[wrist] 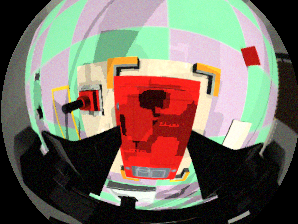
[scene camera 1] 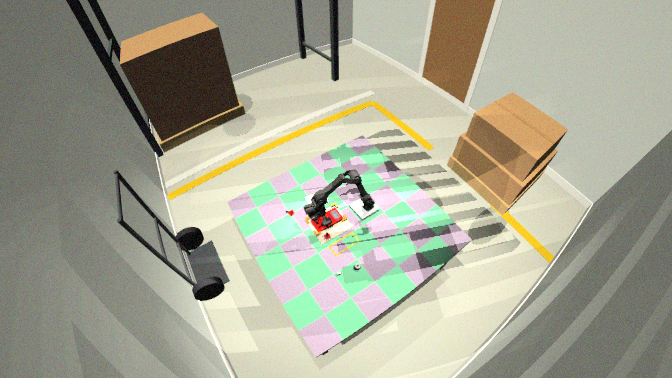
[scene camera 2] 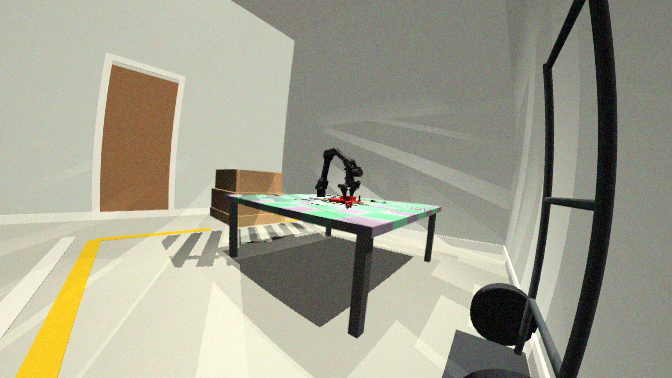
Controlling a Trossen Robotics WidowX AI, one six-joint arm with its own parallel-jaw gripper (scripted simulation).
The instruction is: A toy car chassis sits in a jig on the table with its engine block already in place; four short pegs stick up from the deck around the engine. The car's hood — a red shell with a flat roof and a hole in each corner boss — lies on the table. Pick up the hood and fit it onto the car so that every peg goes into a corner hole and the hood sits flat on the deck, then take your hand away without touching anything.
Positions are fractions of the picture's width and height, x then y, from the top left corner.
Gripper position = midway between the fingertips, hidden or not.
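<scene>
Red hood (wrist: 0.52, 0.55), carried by my gripper (wrist: 0.52, 0.58). Jig (wrist: 0.34, 0.34) seen.
</scene>
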